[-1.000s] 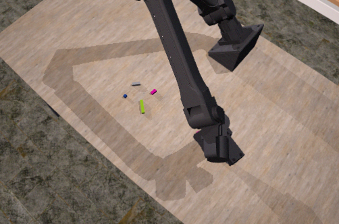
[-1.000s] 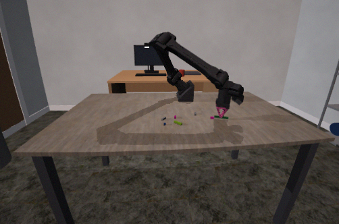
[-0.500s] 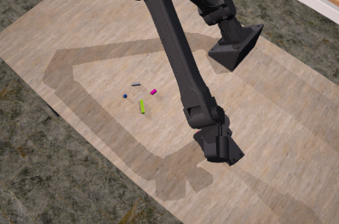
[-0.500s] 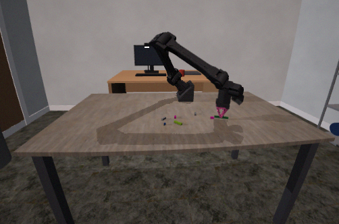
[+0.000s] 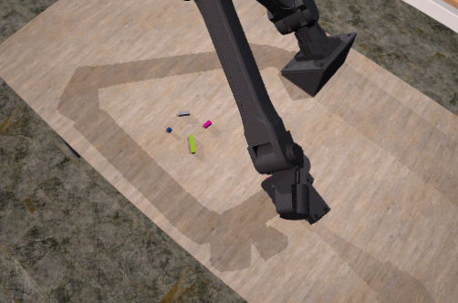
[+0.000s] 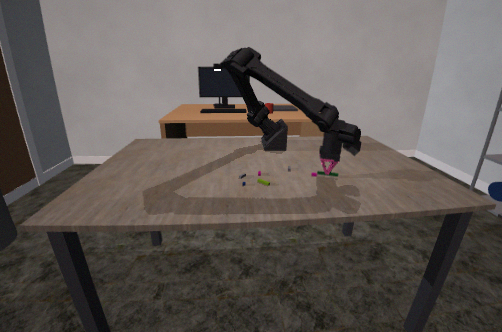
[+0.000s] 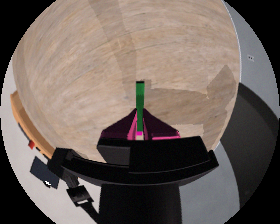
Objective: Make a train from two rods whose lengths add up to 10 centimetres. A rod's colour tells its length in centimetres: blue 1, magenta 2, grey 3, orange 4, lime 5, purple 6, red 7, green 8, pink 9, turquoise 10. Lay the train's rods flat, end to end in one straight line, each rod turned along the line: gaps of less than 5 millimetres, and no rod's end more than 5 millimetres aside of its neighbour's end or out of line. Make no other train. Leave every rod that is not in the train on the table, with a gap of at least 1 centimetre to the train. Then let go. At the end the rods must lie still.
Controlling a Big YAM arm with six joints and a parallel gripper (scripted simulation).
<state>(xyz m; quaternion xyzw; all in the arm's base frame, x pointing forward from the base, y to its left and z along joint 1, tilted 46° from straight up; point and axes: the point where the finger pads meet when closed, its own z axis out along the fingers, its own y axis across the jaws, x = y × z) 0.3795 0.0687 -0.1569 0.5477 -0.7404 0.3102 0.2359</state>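
Right now the green rod is 1 cm below my hand. The rest, counted from my hand: blue rod 33 cm to the right, 4 cm ahead, 2 cm below; lime rod 26 cm to the right, 4 cm ahead, 2 cm below.
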